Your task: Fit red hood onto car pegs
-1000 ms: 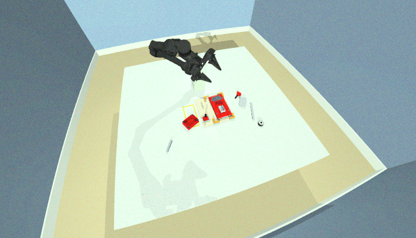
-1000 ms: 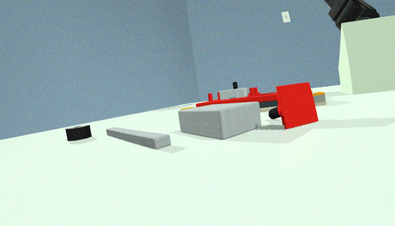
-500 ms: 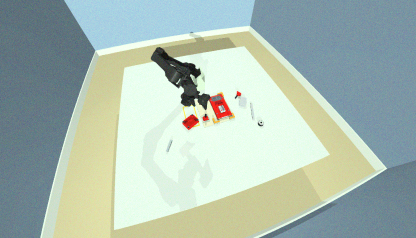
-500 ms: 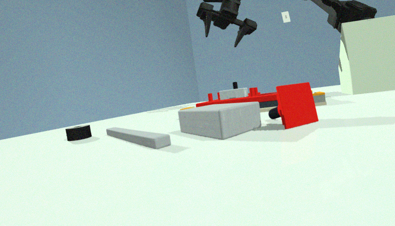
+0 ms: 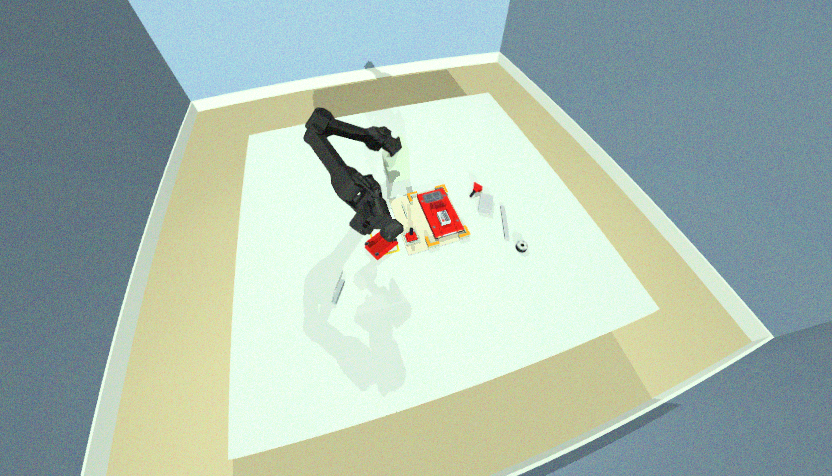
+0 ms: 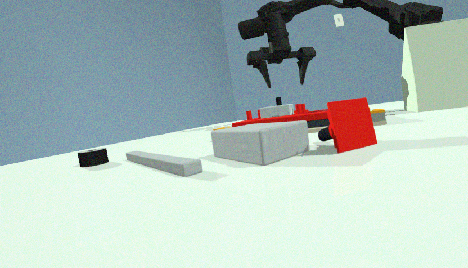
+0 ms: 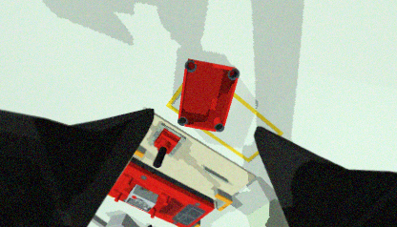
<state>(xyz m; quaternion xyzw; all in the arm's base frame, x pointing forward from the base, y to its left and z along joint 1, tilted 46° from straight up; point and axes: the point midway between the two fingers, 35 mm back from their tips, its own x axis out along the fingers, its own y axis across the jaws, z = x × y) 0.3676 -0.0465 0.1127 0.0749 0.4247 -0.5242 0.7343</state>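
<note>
Now: gripper tip 8 cm above the red hood. From my gripper tip the other things lie so: black wheel (47 cm to the left, 10 cm ahead, 8 cm below); grey engine block (24 cm to the left, 7 cm below, 5 cm behind); grey bar (46 cm to the left, 9 cm below, 1 cm behind).
</note>
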